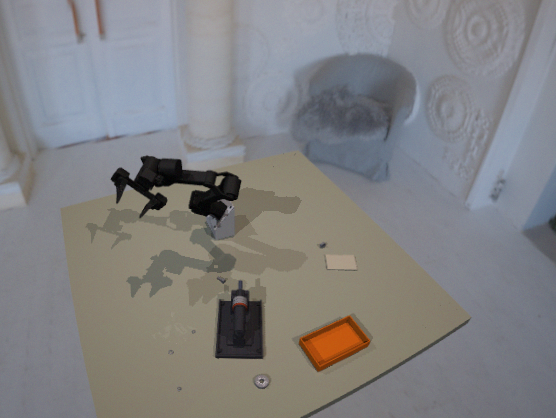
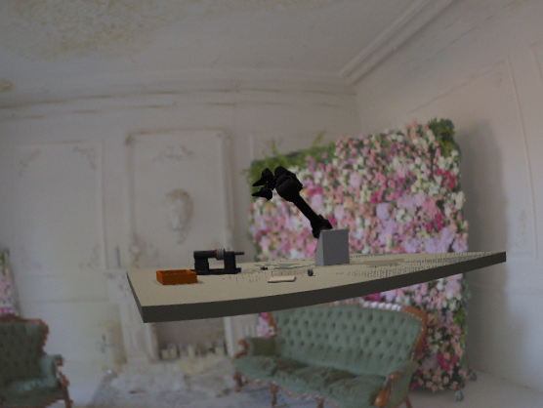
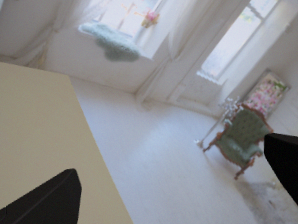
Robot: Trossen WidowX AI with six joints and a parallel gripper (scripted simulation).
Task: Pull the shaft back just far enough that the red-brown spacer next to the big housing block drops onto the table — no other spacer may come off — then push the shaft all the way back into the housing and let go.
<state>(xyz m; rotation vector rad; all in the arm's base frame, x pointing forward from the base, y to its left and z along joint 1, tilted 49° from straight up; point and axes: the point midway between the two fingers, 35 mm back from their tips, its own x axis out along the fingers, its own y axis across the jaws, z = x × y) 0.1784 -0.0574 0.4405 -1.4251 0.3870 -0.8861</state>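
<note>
The spacer is 29 cm below my gripper tip, 27 cm ahead of it and 23 cm to the left of it. Also, from my gripper tip: black block 32 cm below, 32 cm ahead, 21 cm to the left; then small dark part 70 cm to the left, 36 cm below, 14 cm ahead; then orange tray 53 cm ahead, 44 cm to the left, 36 cm below.
</note>
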